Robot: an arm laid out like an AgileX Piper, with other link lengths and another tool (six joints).
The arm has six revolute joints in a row. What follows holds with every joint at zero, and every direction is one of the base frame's. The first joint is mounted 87.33 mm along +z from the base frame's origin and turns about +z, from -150.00 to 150.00 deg. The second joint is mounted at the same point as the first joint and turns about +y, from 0.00 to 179.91 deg. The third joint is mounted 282.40 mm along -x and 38.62 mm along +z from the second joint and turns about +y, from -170.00 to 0.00 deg. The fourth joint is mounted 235.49 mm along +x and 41.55 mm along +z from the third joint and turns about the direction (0.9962, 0, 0.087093), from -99.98 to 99.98 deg. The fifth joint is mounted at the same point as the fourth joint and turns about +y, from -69.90 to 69.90 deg. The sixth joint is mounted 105.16 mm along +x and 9.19 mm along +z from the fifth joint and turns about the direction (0.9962, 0, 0.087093), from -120.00 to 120.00 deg. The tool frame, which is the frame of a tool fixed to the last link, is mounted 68.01 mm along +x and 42.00 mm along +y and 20.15 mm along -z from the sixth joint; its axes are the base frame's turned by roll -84.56, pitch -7.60 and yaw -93.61 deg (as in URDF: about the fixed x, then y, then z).
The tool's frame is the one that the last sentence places.
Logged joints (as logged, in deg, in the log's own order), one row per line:
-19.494, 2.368, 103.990, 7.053, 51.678, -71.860
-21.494, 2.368, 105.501, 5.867, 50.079, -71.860
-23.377, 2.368, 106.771, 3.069, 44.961, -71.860
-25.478, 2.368, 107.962, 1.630, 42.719, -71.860
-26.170, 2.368, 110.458, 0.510, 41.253, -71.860
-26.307, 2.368, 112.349, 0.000, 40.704, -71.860
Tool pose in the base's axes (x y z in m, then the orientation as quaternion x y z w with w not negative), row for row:
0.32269, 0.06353, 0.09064, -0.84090, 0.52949, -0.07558, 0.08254
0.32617, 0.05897, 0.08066, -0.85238, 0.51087, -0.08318, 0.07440
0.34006, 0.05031, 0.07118, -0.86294, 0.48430, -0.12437, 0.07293
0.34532, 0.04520, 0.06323, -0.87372, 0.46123, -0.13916, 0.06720
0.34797, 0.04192, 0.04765, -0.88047, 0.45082, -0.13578, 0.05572
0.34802, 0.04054, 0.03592, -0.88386, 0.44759, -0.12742, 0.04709
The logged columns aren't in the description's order. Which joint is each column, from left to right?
Columns, left to right: joint 6, joint 1, joint 2, joint 4, joint 5, joint 3.
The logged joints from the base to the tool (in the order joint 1, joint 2, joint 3, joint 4, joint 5, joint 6), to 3 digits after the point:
2.368, 103.990, -71.860, 7.053, 51.678, -19.494
2.368, 105.501, -71.860, 5.867, 50.079, -21.494
2.368, 106.771, -71.860, 3.069, 44.961, -23.377
2.368, 107.962, -71.860, 1.630, 42.719, -25.478
2.368, 110.458, -71.860, 0.510, 41.253, -26.170
2.368, 112.349, -71.860, 0.000, 40.704, -26.307

